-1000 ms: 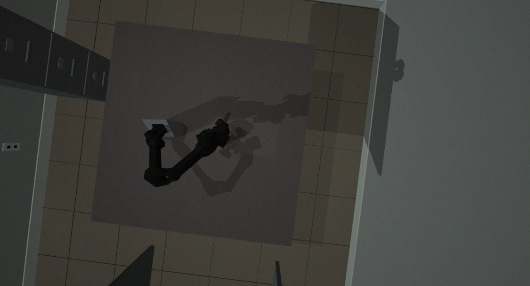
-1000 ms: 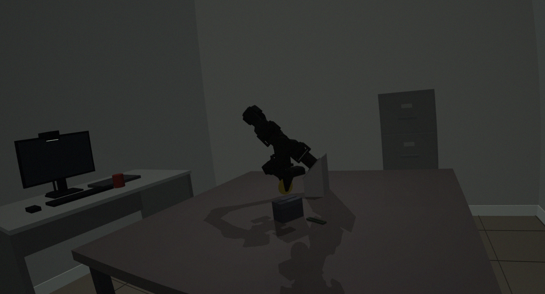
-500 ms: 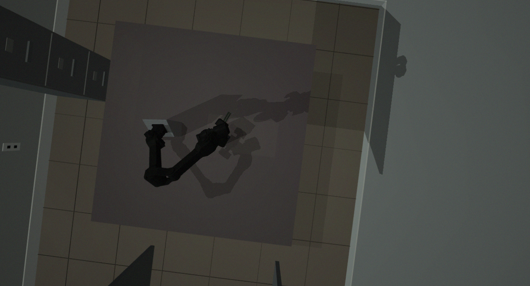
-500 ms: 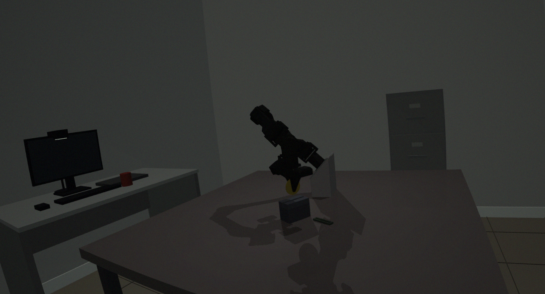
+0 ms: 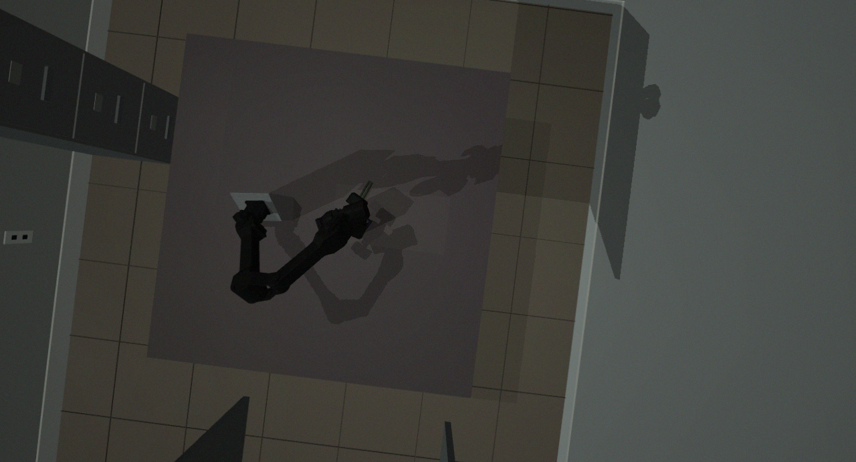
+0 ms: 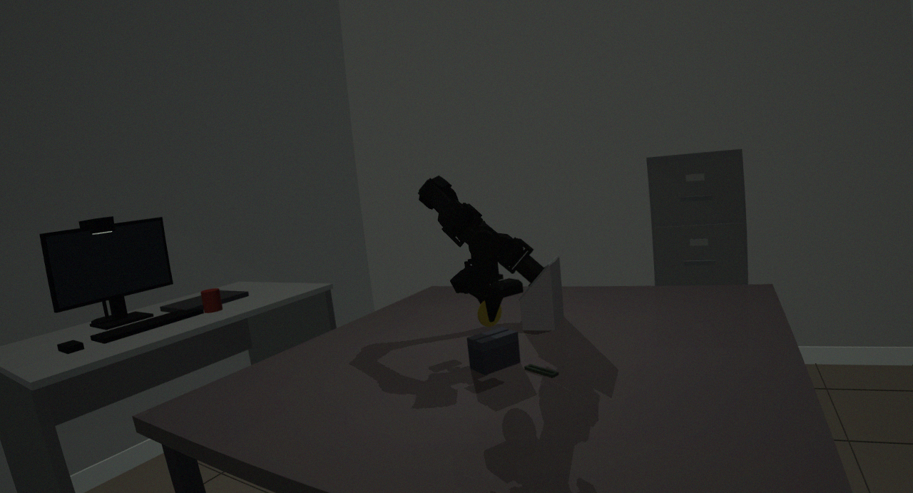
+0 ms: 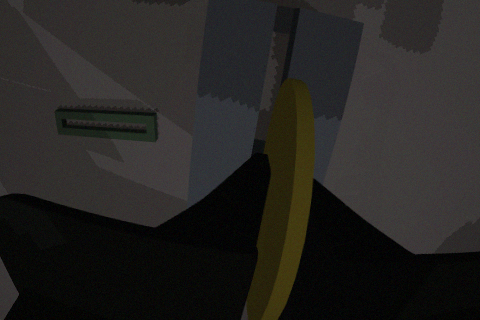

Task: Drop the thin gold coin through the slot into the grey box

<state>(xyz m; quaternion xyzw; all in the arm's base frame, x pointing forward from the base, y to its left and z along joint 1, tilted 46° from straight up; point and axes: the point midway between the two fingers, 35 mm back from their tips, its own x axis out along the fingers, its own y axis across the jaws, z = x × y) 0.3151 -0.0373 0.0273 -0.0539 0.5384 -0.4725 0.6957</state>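
Now: the gold coin 2 cm above my gripper tip.
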